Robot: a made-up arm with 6 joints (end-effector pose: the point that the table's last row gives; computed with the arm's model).
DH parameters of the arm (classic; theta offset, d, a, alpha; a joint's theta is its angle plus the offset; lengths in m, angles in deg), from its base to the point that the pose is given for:
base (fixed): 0 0 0.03 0
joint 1: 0 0.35 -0.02 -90
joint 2: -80.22 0 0.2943 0
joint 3: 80.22 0.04 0.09 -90
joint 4: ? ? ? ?
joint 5: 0 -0.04 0.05 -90
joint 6: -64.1 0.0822 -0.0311 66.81
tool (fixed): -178.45 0.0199 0 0
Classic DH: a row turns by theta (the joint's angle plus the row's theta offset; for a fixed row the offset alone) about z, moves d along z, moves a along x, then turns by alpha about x.
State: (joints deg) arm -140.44 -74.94 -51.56 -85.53 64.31 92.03
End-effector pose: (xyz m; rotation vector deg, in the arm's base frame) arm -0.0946 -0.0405 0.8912 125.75 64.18 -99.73
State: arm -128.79 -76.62 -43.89 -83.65 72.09 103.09
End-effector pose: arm -0.1124 -0.0905 0.8306 115.98 59.65 -92.57
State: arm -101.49 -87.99 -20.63 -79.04 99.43 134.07
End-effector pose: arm -0.0833 -0.1720 0.6543 105.99 36.61 -83.07
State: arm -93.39 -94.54 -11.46 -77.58 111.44 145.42
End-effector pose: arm -0.0661 -0.1779 0.5910 105.55 25.93 -85.04
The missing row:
joint 4: 0 0.51 -0.02 90
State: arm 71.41 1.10 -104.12 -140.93 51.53 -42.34
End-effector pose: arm 0.1593 0.5644 0.9566 26.85 -52.55 136.29
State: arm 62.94 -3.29 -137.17 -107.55 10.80 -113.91
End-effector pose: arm 0.0794 0.3123 1.2008 -16.52 -33.56 132.37
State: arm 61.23 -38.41 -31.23 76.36 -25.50 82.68
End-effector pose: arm 0.2327 0.3601 0.4887 17.96 40.39 122.16
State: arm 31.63 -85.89 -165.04 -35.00 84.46 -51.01
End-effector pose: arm -0.6550 -0.5188 0.5604 -51.15 86.98 -52.46
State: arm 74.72 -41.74 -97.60 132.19 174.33 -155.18
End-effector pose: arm -0.1134 0.0357 1.0170 32.00 -106.68 -32.15
